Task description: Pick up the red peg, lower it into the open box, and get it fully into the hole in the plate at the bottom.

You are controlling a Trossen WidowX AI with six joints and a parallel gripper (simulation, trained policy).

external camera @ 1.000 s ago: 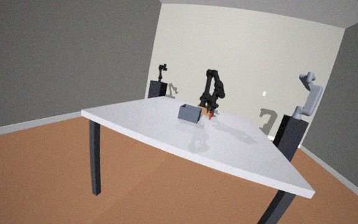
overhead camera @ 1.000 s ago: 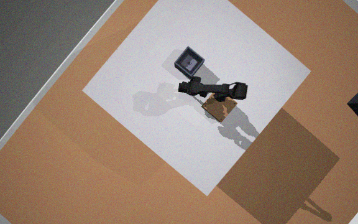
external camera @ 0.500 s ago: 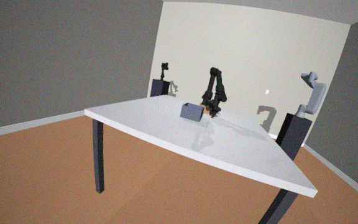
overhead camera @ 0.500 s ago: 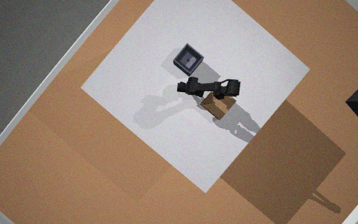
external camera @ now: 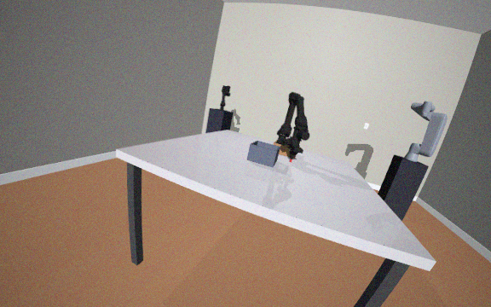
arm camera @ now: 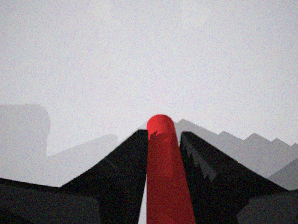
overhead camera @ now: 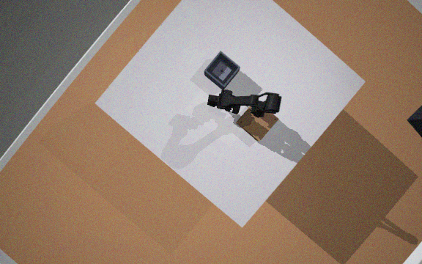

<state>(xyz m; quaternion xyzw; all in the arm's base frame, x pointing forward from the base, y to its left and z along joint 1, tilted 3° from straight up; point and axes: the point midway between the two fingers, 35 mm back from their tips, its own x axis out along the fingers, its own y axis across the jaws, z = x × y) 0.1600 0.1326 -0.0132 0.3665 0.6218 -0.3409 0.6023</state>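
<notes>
Right now my gripper tip is 17 cm short of the grey plate, 14 cm to the left of it and 2 cm below it. Round my gripper tip: grey box 17 cm ahead, 14 cm to the right, 1 cm above; then red peg 2 cm above.
</notes>
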